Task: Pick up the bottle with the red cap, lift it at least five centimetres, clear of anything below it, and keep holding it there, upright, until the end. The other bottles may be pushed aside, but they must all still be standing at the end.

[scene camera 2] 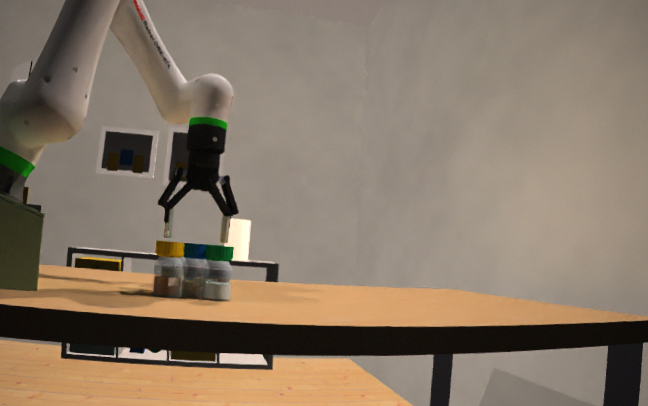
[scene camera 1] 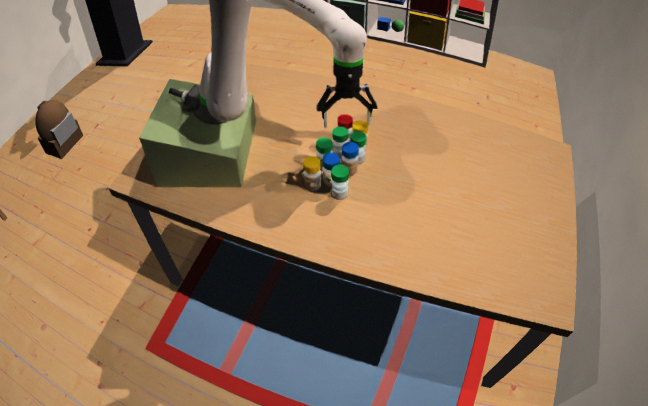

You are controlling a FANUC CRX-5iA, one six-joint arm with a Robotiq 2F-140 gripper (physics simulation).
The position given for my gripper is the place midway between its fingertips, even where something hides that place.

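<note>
I can see a green-capped bottle (scene camera 2: 217,278), and with it a blue-capped bottle (scene camera 2: 193,267). My own gripper (scene camera 2: 196,240) is there in the same view, and scene camera 1 gives me another sight of the gripper (scene camera 1: 346,124).
</note>
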